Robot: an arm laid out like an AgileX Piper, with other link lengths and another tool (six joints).
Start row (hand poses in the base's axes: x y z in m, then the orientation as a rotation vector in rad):
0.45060 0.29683 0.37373 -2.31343 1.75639 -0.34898
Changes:
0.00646 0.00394 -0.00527 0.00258 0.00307 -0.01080
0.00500 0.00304 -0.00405 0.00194 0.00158 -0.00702
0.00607 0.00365 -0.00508 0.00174 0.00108 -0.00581
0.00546 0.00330 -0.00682 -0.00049 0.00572 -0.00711
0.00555 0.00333 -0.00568 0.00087 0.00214 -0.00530
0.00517 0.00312 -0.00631 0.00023 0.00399 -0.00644
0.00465 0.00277 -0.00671 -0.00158 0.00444 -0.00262
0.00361 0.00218 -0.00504 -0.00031 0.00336 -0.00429
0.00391 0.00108 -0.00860 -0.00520 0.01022 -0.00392
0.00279 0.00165 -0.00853 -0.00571 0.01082 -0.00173
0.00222 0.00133 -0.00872 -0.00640 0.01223 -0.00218
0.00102 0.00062 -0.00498 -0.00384 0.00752 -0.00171
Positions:
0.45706 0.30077 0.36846 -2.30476 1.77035 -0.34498
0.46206 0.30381 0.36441 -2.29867 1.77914 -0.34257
0.46813 0.30746 0.35933 -2.29338 1.78626 -0.34069
0.47359 0.31076 0.35251 -2.29116 1.79765 -0.33614
0.47914 0.31409 0.34683 -2.28743 1.80484 -0.33384
0.48431 0.31721 0.34052 -2.28422 1.81442 -0.33034
0.48896 0.31998 0.33381 -2.28563 1.82006 -0.32750
0.49257 0.32216 0.32877 -2.28417 1.82689 -0.32484
0.49648 0.32324 0.32017 -2.29016 1.83776 -0.31949
0.49927 0.32489 0.31164 -2.29866 1.84641 -0.31362
0.50149 0.32622 0.30292 -2.30802 1.85645 -0.30690
0.50251 0.32684 0.29794 -2.31339 1.86304 -0.30269

